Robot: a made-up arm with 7 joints.
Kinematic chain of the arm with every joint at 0, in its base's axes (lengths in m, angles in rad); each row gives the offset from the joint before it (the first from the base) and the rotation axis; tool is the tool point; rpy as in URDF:
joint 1: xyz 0 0 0.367 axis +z
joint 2: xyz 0 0 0 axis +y
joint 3: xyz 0 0 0.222 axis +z
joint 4: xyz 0.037 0 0 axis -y
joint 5: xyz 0.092 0 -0.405 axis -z
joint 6: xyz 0 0 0 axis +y
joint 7: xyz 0.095 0 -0.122 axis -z
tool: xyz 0 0 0 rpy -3.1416 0 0
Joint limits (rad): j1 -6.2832..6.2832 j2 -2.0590..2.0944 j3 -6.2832..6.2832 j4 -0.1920..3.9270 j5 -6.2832..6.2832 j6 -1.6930..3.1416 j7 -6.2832..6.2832
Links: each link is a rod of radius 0.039 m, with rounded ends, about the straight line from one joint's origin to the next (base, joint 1, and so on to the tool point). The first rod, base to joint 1, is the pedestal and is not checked.
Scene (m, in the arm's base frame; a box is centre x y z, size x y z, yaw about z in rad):
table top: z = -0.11
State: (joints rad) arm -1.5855 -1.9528 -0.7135 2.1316 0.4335 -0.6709 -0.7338
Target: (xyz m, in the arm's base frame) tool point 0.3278 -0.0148 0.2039
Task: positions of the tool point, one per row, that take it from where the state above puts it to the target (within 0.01 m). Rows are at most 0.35 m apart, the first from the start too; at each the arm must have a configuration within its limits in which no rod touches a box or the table.
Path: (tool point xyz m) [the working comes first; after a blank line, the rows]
Joints at the target: -0.3639 -0.4169 0.3498 -0.0300 -0.1690 -0.3197 -0.7338
Straight joint move there: clear.

1: -0.3457 0.5772 0.5594
2: -0.3699 0.3727 0.7890
3: -0.2756 0.1239 0.9273
4: -0.0831 -0.0900 0.9443
5: 0.1460 -0.2070 0.8395
6: 0.3293 -0.2071 0.6437
7: 0.3983 -0.1209 0.4111
8: 0.3278 -0.0148 0.2039

